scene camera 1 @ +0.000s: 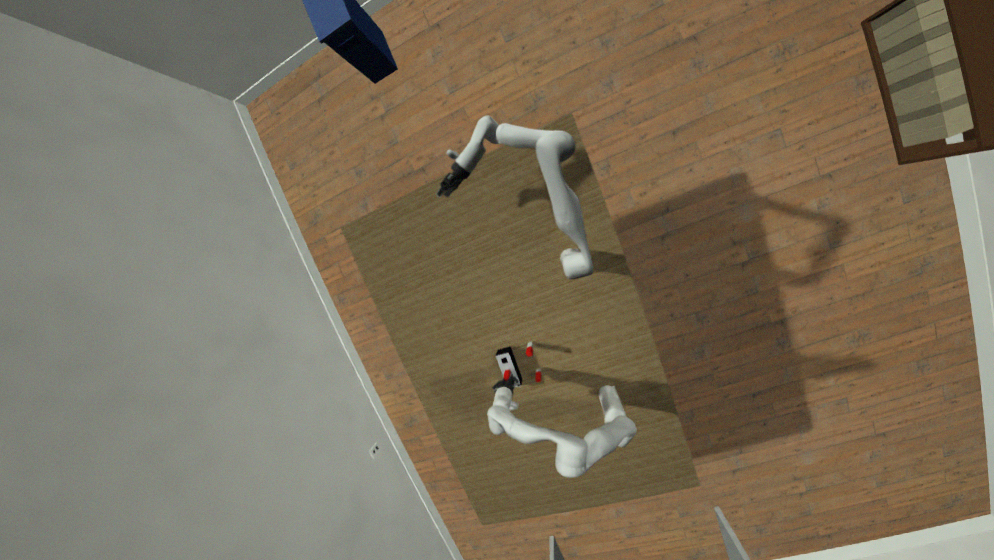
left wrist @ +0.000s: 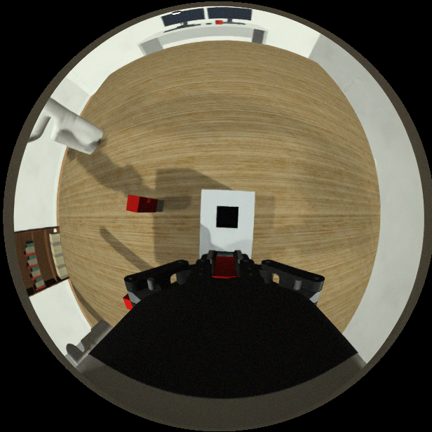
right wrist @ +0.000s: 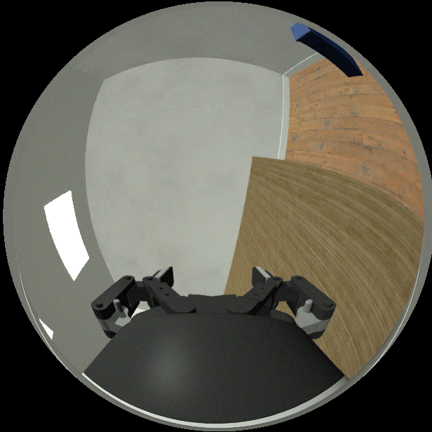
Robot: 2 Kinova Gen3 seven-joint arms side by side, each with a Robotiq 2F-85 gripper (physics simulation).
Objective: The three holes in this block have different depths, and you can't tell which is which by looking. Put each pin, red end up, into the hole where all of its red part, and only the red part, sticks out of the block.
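Places are measured from the left arm's base along level axes (x ahead, y right, z down), in millimetres.
Pixels of known places: left gripper, fingertip midpoint: [scene camera 1: 508, 376]; right gripper, fingertip midpoint: [scene camera 1: 442, 196]; left arm's base, origin of the base link: [scene camera 1: 607, 393].
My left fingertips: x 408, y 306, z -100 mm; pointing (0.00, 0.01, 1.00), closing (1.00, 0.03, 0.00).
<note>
Ahead of a thing's pixels: the offset from my left fingertips to its top centre. Level surfaces: height alone.
The block {dz +25, dx +0, dy +13 mm} [scene camera 1: 511, 370] [left wrist: 211, 200] has a white top with an open square hole [scene camera 1: 504, 360] [left wrist: 227, 217]; its near part is hidden by my left gripper. My left gripper [scene camera 1: 507, 379] [left wrist: 224, 257] is shut on a red-ended pin {dz -46, dx -1, dy +14 mm} [scene camera 1: 507, 374] [left wrist: 224, 268], red end up, at the block's near end. Whether its lower end is inside a hole is hidden. A second pin {dz -20, dx -145, dy +82 mm} [scene camera 1: 529, 350] [left wrist: 143, 204] stands red end up beside the block. A third pin {dz +10, dx -127, dy -71 mm} [scene camera 1: 537, 376] [left wrist: 128, 302] is partly hidden in the left wrist view. My right gripper [scene camera 1: 443, 192] [right wrist: 212, 276] is open and empty, far from the block.
The wooden table top {dz +100 mm} [scene camera 1: 431, 292] [left wrist: 310, 150] [right wrist: 310, 225] bears the block and pins. The right arm [scene camera 1: 559, 194] [left wrist: 75, 132] stands in the upper part of the scene view. A blue box [scene camera 1: 358, 43] [right wrist: 327, 47] and a brown shelf unit [scene camera 1: 895, 132] are beyond the table.
</note>
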